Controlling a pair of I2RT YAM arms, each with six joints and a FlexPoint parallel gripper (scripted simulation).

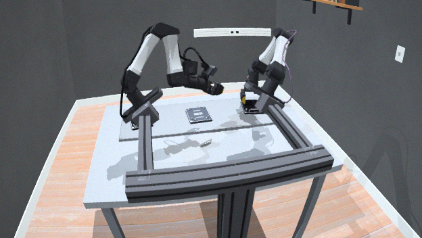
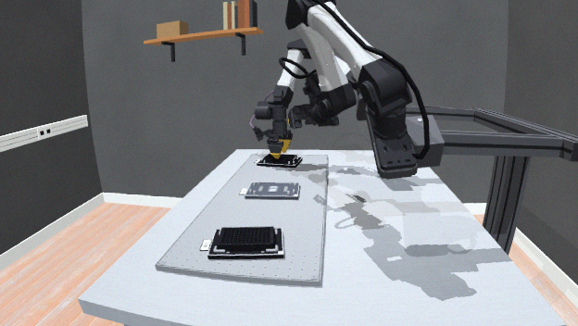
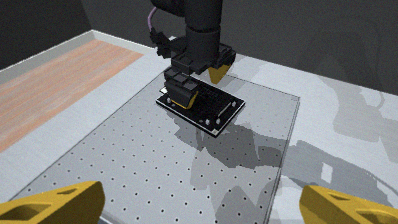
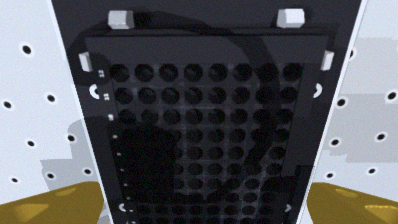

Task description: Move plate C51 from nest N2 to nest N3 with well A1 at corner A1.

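Note:
My right gripper is now 30 mm above the nest N2. The rest, counted from my right hand: nest N3: 330 mm to the left, 40 mm behind, 30 mm below; then A1 mark: 380 mm to the left, 120 mm behind, 30 mm below; then nest N1: 670 mm to the left, 40 mm behind, 30 mm below.

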